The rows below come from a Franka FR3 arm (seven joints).
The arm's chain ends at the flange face. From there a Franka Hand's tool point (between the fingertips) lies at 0.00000 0.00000 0.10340 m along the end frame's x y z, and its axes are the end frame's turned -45 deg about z.
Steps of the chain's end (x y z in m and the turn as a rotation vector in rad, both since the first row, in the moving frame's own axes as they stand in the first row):
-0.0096, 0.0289, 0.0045, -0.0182, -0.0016, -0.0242
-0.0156, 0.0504, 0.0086, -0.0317, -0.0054, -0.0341
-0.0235, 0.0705, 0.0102, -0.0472, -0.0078, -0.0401
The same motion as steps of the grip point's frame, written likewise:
-0.0287, 0.0149, 0.0045, -0.0117, -0.0140, -0.0242
-0.0493, 0.0266, 0.0085, -0.0186, -0.0262, -0.0341
-0.0704, 0.0362, 0.0101, -0.0279, -0.0389, -0.0401

